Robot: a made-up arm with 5 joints.
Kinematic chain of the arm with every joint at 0, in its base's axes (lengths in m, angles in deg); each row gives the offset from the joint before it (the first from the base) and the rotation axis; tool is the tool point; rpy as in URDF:
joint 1: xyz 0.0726 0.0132 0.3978 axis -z
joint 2: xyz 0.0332 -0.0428 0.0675 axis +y
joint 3: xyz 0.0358 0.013 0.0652 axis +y
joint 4: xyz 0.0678 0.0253 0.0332 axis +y
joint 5: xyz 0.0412 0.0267 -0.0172 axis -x
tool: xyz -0.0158 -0.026 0.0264 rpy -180 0 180
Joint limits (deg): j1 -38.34..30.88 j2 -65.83..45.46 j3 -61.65..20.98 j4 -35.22..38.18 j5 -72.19..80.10
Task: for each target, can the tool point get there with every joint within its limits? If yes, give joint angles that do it. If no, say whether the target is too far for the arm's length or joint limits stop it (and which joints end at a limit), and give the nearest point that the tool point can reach.
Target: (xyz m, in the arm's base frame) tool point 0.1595 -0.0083 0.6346
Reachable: yes | joints 18.61 -2.24 -45.10 -6.80 20.96
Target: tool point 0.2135 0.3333 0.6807
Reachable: no: too far | nearest point 0.1818 0.1553 0.5751 | short by 0.209 m
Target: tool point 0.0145 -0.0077 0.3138
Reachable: no: joint limits stop it (at a limit: joint 1, joint 2, joint 3, joint 5) | nearest point 0.1753 -0.0609 0.4146 | short by 0.197 m
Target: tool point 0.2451 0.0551 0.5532
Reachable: yes | joints -18.45 11.82 -15.61 -18.12 -44.99
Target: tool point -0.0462 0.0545 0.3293
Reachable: no: joint limits stop it (at a limit: joint 2, joint 3, joint 4) | nearest point -0.0329 0.0499 0.5469 | short by 0.218 m
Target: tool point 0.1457 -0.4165 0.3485
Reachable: no: too far | nearest point 0.2268 -0.0960 0.4213 | short by 0.339 m
